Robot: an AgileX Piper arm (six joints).
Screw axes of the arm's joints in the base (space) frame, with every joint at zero. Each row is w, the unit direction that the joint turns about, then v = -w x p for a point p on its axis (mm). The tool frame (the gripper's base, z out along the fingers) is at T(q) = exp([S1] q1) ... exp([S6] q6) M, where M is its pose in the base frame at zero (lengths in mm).
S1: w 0 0 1 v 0 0 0
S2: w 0 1 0 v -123 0 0
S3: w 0 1 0 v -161.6 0 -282.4
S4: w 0.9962 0 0.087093 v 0 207.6 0
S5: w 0 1 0 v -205.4 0 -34.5
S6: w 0.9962 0 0.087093 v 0 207.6 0
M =
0.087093 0 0.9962 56.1
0 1 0 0
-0.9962 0 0.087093 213.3
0 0 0 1
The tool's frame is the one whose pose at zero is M.
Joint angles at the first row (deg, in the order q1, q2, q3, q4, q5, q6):
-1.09, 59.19, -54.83, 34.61, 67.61, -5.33
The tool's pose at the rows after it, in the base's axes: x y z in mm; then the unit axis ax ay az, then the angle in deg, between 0 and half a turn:
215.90 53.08 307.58 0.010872 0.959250 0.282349 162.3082
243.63 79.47 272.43 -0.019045 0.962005 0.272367 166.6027
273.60 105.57 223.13 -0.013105 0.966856 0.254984 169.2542
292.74 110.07 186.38 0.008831 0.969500 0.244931 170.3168
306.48 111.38 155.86 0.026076 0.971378 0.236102 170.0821
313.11 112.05 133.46 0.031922 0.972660 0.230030 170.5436
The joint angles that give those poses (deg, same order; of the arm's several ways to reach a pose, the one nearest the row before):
1.60, 69.67, -54.83, 35.24, 63.66, -8.48
8.14, 78.61, -54.83, 35.12, 57.64, -9.80
13.29, 89.50, -54.83, 36.04, 48.13, -9.91
13.64, 96.89, -54.83, 38.39, 42.23, -11.86
13.64, 102.73, -54.83, 41.37, 36.78, -14.78
13.64, 106.86, -54.83, 43.89, 33.80, -17.76

